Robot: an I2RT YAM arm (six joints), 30 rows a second.
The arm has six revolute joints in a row. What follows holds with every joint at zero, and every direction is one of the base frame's. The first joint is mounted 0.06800 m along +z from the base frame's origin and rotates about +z. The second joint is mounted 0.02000 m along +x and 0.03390 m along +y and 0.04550 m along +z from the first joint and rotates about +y. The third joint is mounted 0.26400 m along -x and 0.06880 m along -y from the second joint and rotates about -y. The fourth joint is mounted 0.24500 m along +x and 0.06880 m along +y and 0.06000 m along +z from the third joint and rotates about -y. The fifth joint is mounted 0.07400 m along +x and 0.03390 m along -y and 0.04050 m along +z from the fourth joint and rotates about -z. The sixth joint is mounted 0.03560 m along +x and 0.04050 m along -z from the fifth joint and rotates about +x. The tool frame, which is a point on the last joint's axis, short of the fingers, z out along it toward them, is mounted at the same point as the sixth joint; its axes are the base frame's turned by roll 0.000, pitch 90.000 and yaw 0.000 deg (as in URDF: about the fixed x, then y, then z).
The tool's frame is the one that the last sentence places.
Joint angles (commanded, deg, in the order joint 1, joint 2, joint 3, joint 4, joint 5, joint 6), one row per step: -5.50 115.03 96.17 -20.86 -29.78 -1.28; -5.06 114.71 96.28 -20.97 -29.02 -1.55; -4.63 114.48 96.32 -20.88 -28.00 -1.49; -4.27 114.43 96.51 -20.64 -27.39 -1.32; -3.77 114.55 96.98 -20.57 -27.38 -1.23; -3.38 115.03 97.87 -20.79 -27.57 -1.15; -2.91 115.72 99.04 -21.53 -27.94 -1.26; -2.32 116.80 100.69 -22.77 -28.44 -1.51; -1.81 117.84 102.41 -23.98 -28.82 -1.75; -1.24 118.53 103.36 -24.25 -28.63 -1.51; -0.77 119.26 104.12 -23.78 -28.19 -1.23; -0.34 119.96 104.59 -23.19 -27.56 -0.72; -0.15 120.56 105.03 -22.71 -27.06 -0.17; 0.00 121.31 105.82 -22.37 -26.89 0.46; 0.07 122.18 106.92 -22.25 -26.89 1.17
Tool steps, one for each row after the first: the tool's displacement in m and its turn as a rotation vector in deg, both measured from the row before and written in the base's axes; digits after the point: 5 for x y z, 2 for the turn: -0.00047 0.00320 0.00281 -0.70 -0.39 0.00; -0.00010 0.00294 0.00195 -0.63 -0.28 -0.39; 0.00065 0.00253 0.00173 -0.30 -0.38 -0.21; 0.00123 0.00397 0.00191 0.03 -0.38 0.44; 0.00238 0.00313 0.00118 0.16 -0.16 0.50; 0.00269 0.00390 0.00044 0.16 0.20 0.82; 0.00375 0.00496 -0.00057 0.16 0.54 1.12; 0.00367 0.00430 0.00011 0.09 0.41 0.94; 0.00282 0.00458 -0.00041 0.05 0.12 0.29; 0.00355 0.00365 -0.00086 -0.09 -0.37 -0.03; 0.00324 0.00326 -0.00220 -0.04 -0.12 -0.34; 0.00280 0.00133 -0.00172 0.07 -0.07 -0.51; 0.00340 0.00119 -0.00108 0.34 -0.09 -0.33; 0.00381 0.00061 -0.00059 0.50 -0.03 -0.32
